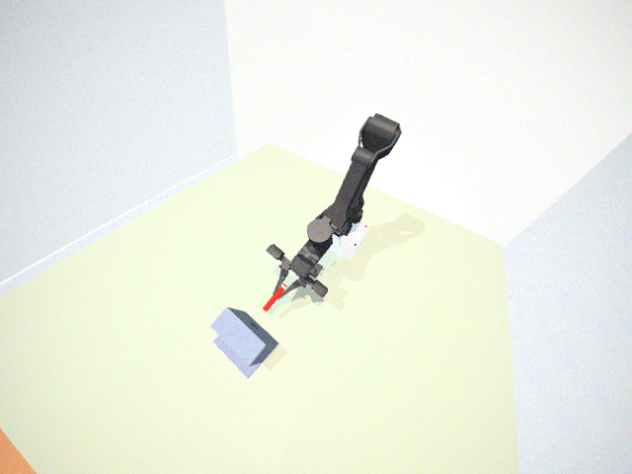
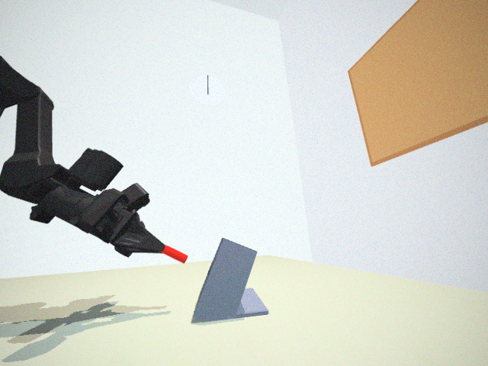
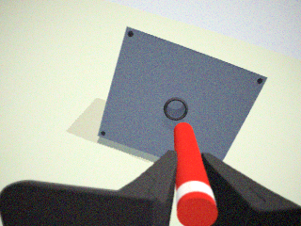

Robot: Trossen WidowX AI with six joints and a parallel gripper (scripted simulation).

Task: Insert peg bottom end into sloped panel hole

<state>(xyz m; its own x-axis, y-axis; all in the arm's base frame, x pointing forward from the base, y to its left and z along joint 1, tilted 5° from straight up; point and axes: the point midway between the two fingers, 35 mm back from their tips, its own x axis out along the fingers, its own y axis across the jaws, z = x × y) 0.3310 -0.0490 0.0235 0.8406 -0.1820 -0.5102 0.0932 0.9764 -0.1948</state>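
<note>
Right now my gripper tip is 100 mm short of the grey sloped panel, 50 mm above it and 20 mm to the left of it. From my gripper tip the other things lie so: red round peg: 10 mm behind, 10 mm above; then flat base plate: 120 mm ahead, 90 mm below, 20 mm to the right.
</note>
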